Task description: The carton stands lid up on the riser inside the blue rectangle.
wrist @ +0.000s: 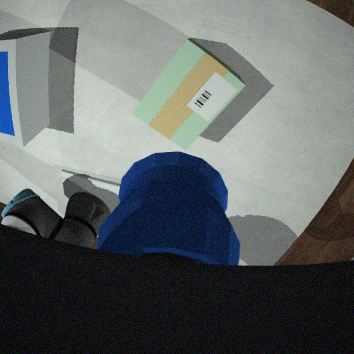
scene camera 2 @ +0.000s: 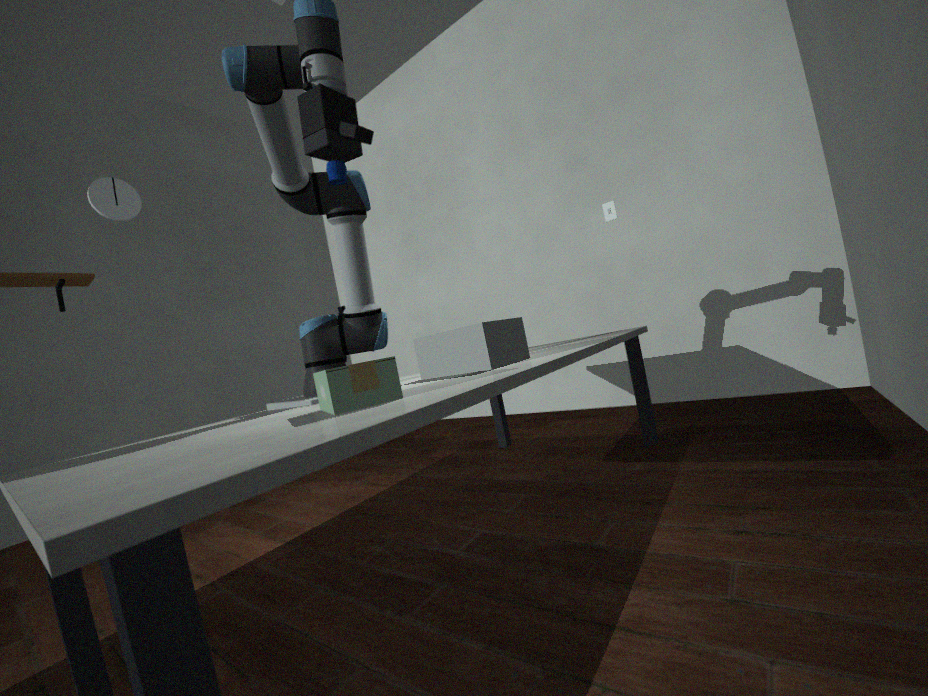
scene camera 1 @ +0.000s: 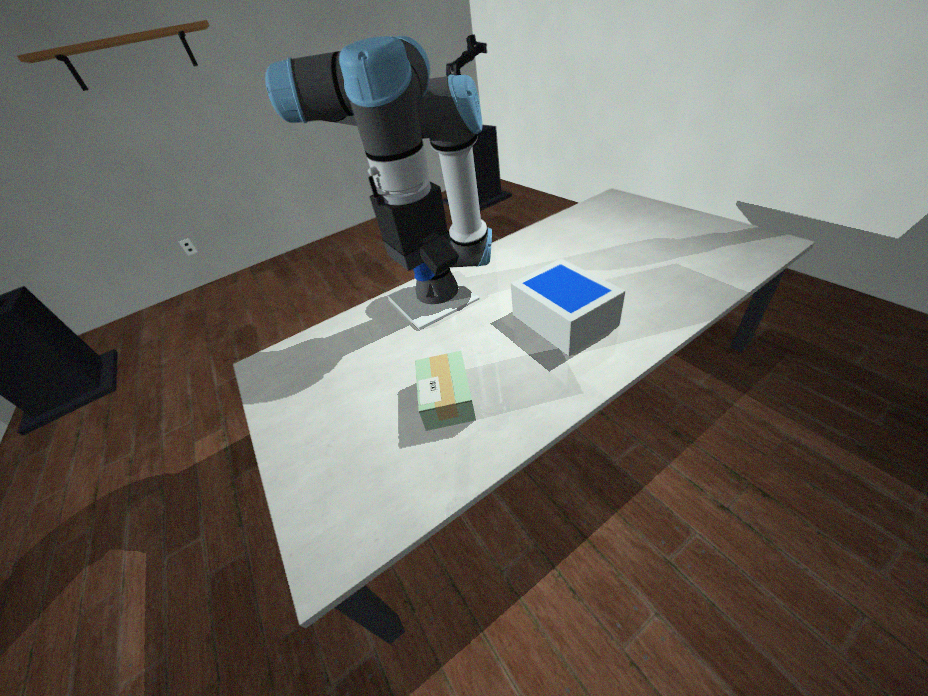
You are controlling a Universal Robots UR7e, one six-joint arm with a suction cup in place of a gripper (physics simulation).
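Places are measured from the arm's base along level axes (x right, y ahead, z up), in millimetres.
Where they show: end effector, tool point: (wrist: 172, 202) (scene camera 2: 338, 182) (scene camera 1: 424, 274); arm's base, origin of the base link: (wrist: 89, 209) (scene camera 1: 437, 291).
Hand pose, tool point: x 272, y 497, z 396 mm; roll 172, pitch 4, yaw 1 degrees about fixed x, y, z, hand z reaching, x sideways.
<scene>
Things, the pixels of their top centre, and the offset from my tool point. Level surfaces: height alone.
- green carton, middle of its top: (wrist: 185, 98) (scene camera 2: 351, 365) (scene camera 1: 441, 378) dz -333, dx -13, dy -78 mm
- white-grey riser, middle of its top: (scene camera 2: 467, 328) (scene camera 1: 565, 286) dz -292, dx -459, dy -77 mm
- blue rectangle, middle of its top: (scene camera 1: 565, 286) dz -292, dx -459, dy -77 mm
- long table, its level: dz -412 mm
The green carton (scene camera 1: 460, 378) (scene camera 2: 341, 393) (wrist: 172, 90) stands on the table, its top face with an orange tape strip and a white barcode label facing up. The white-grey riser (scene camera 1: 541, 318) (scene camera 2: 453, 352) (wrist: 34, 90) stands apart from it, farther along the table. The blue rectangle (scene camera 1: 567, 287) (wrist: 5, 95) is on the riser's top, with no carton on it. It is not visible in scene camera 2. My gripper, a blue suction cup (scene camera 1: 424, 271) (scene camera 2: 336, 172) (wrist: 175, 175), hangs high above the table, is open and holds nothing. It is clear of the carton.
The arm's base stands on a thin pale plate (scene camera 1: 419, 324) at the table's back edge, beside the carton and riser. The long table (scene camera 1: 337, 486) (scene camera 2: 224, 457) has open edges. A wooden wall shelf (scene camera 1: 112, 41) (scene camera 2: 44, 279) and a dark floor unit (scene camera 1: 44, 359) stand off the table.
</scene>
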